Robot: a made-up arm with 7 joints.
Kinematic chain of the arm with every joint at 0, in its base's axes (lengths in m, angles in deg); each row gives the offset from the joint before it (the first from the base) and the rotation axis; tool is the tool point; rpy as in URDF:
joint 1: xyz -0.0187 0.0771 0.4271 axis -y
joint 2: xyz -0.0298 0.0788 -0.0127 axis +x
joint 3: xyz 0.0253 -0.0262 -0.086 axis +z
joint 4: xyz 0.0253 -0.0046 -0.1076 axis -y
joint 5: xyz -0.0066 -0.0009 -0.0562 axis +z
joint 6: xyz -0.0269 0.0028 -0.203 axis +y
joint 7: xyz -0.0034 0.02 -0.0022 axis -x
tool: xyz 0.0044 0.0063 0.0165 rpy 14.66 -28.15 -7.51
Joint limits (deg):
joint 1: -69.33..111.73
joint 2: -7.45..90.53
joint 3: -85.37..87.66
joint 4: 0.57..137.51
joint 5: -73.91..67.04
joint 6: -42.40..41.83
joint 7: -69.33..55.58
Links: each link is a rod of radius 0.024 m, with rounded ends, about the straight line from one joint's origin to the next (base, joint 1, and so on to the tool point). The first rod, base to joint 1, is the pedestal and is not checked.
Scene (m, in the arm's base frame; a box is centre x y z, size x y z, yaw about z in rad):
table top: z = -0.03
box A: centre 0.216 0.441 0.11 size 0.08 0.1 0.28 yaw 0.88
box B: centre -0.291 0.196 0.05 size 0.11 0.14 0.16 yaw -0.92
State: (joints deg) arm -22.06 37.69 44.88 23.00 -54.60 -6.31 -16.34
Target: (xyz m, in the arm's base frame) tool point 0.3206 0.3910 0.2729
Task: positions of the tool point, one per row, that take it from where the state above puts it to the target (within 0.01 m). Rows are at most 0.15 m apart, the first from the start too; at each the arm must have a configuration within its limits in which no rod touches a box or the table.
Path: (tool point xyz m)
1: 0.0021 0.4443 0.1101
2: 0.0831 0.3969 0.1021
3: 0.1593 0.3351 0.1129
4: 0.2230 0.2632 0.1458
5: 0.2587 0.3008 0.1718
6: 0.2865 0.3361 0.2042
7: 0.3065 0.3669 0.2390
8: 0.3206 0.3910 0.2729

